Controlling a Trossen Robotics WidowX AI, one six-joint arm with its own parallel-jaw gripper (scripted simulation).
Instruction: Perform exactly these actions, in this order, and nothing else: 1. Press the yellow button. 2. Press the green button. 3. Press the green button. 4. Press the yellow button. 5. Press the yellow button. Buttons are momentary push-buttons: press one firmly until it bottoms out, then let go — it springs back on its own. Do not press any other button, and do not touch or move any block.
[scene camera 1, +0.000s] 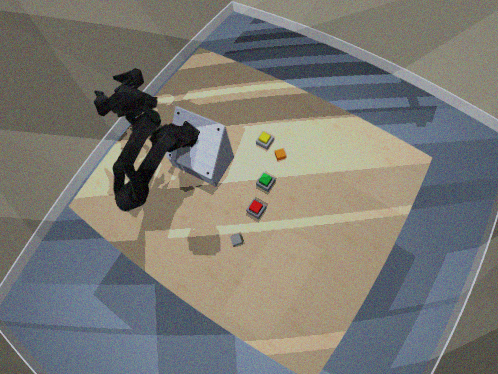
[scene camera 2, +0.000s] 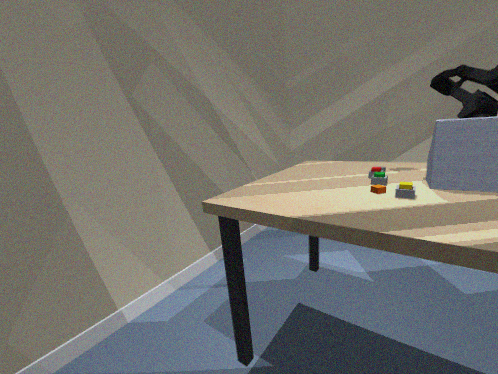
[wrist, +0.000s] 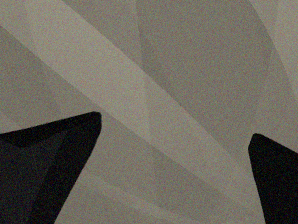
Note:
My gripper (scene camera 1: 104, 84) is open, holding nothing.
My gripper is seen too in the wrist view (wrist: 178, 132).

